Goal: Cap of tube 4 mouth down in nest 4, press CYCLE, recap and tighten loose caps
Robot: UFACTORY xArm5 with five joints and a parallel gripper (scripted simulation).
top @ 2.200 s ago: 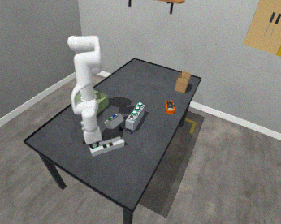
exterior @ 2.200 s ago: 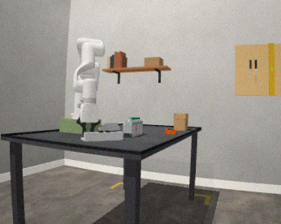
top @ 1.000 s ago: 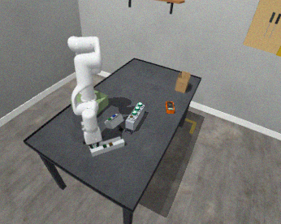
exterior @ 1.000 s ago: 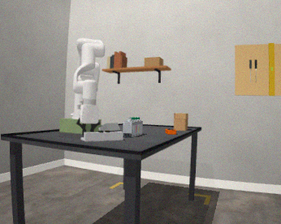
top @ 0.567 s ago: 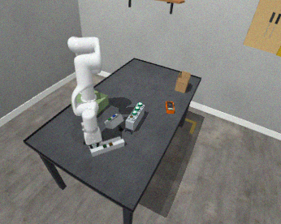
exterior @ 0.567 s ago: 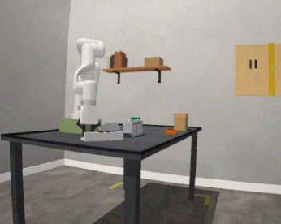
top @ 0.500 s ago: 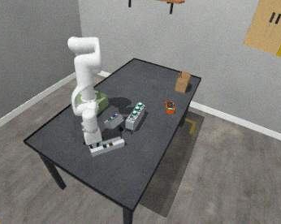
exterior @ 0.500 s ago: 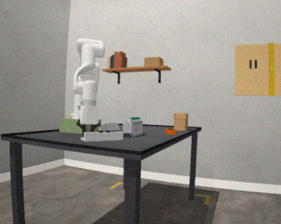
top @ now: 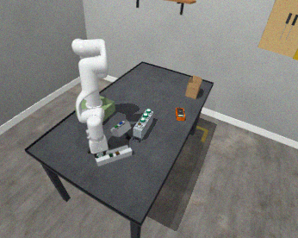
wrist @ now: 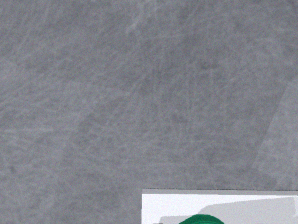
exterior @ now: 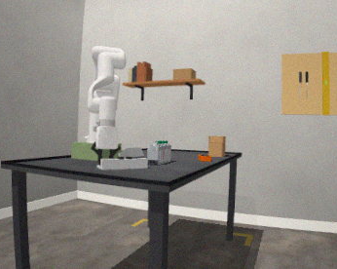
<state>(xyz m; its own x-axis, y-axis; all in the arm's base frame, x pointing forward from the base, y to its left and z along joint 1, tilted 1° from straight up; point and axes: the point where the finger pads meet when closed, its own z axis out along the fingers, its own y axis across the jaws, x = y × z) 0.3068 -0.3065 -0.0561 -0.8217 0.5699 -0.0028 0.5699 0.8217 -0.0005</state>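
The green ready key is 4 cm behind my hand, 23 cm to the left of it and 3 cm above it. Round my hand: blue cycle key (3 cm behind, 27 cm to the left, 3 cm above); cardboard box (25 cm ahead, 103 cm to the left, 3 cm above); key housing (2 cm behind, 25 cm to the left, 2 cm above).
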